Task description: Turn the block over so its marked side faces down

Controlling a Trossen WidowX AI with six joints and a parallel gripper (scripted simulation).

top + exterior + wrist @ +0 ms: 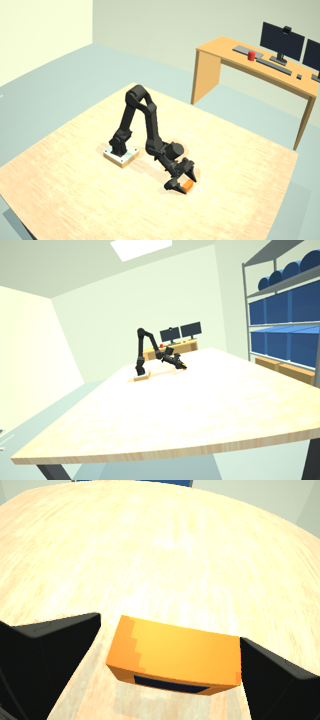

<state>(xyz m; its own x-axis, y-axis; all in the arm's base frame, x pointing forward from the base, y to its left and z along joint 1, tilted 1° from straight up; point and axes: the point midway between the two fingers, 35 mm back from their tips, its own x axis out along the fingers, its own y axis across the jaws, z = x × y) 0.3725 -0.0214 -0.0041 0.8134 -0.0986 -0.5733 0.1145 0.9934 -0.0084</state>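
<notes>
My gripper tip is 30 mm past the orange block.
</notes>
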